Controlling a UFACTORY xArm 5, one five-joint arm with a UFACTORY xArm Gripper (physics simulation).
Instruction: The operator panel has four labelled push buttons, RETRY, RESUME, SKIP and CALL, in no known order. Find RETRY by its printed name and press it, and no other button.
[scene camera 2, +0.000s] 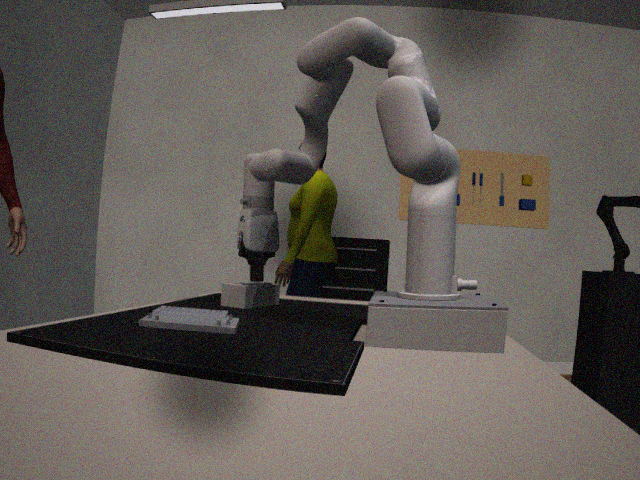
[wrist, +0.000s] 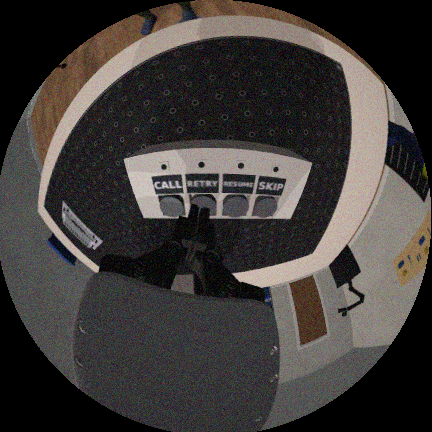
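Pixels of known places: gripper, between the fingertips: (scene camera 2: 256, 281) (wrist: 195, 217); arm's base, origin of its link: (scene camera 2: 428, 297).
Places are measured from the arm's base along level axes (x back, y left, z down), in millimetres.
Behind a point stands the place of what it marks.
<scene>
The operator panel (scene camera 2: 234, 295) {x -409, y -206, z 39 mm} (wrist: 142, 191) {x -408, y -218, z 15 mm} is a pale box on the black mat. In the wrist view its labels read, left to right, CALL, RETRY, RESUME and SKIP, each above a round grey button. My gripper (scene camera 2: 256, 279) {x -365, y -254, z 6 mm} (wrist: 195, 217) {x -365, y -254, z 6 mm} is shut and empty, pointing down, with its fingertips over the RETRY button (wrist: 204, 199) {x -376, y -268, z 11 mm} and hiding part of it. Whether the tips touch it I cannot tell. The CALL button (wrist: 172, 206) {x -381, y -238, z 11 mm} is to the left of the tips. The RESUME button (wrist: 235, 206) {x -358, y -291, z 12 mm} and the SKIP button (wrist: 265, 206) {x -347, y -318, z 11 mm} are to the right.
The black mat (scene camera 2: 289, 356) {x -244, y 305, z 67 mm} (wrist: 240, 115) {x -429, y -330, z 67 mm} lies on the pale table (scene camera 2: 439, 413) {x -78, y 500, z 80 mm} (wrist: 367, 135) {x -380, y -620, z 80 mm}. A grey grid-topped plate (scene camera 2: 188, 319) {x -423, y 161, z 50 mm} (wrist: 80, 227) {x -426, y 76, z 48 mm} lies on the mat, apart from the panel. A person in a yellow top (scene camera 2: 317, 222) stands behind the table.
</scene>
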